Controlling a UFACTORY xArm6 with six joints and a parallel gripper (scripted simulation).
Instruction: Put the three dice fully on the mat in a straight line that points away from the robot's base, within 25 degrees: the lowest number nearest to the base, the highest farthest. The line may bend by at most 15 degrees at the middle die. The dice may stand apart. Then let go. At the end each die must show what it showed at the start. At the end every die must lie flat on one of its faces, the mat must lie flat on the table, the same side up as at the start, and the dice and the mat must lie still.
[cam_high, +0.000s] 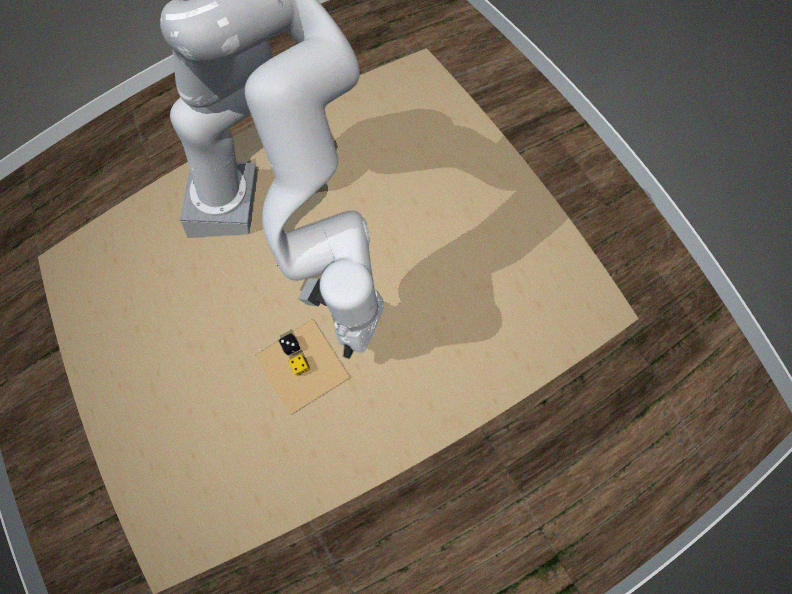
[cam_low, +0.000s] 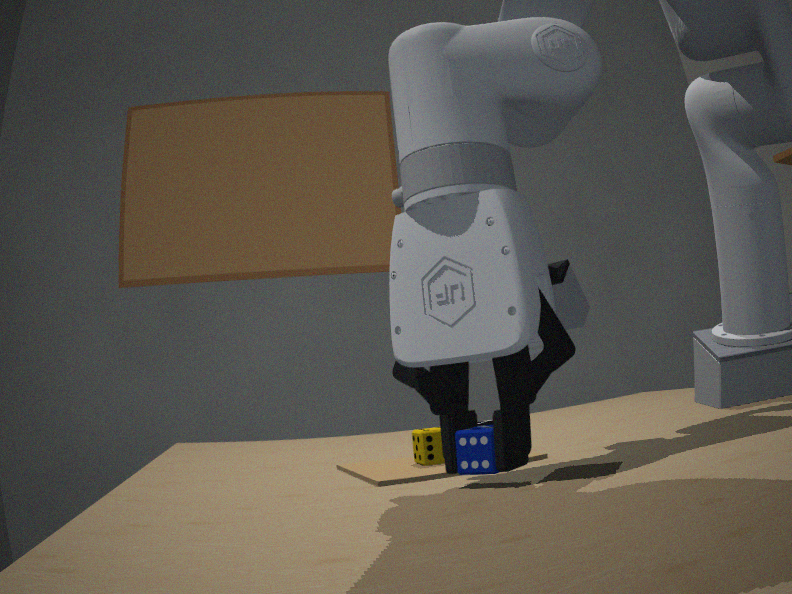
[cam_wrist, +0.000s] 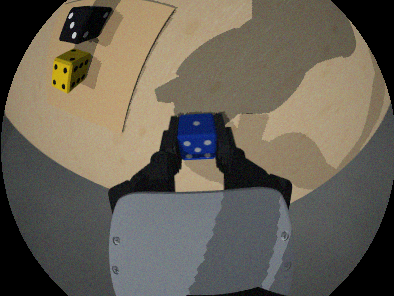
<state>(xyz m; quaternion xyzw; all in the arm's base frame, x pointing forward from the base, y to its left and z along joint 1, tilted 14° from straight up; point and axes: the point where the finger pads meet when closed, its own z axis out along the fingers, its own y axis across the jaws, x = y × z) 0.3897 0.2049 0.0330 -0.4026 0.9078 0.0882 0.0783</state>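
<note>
Right now the yellow die is 20 mm ahead of my hand, 140 mm to the right of it and 10 mm below it. From my hand the other things lie so: thin tan mat: 20 mm ahead, 140 mm to the right, 30 mm below; blue die: 10 mm below; black die: 20 mm behind, 150 mm to the right, 10 mm below.
</note>
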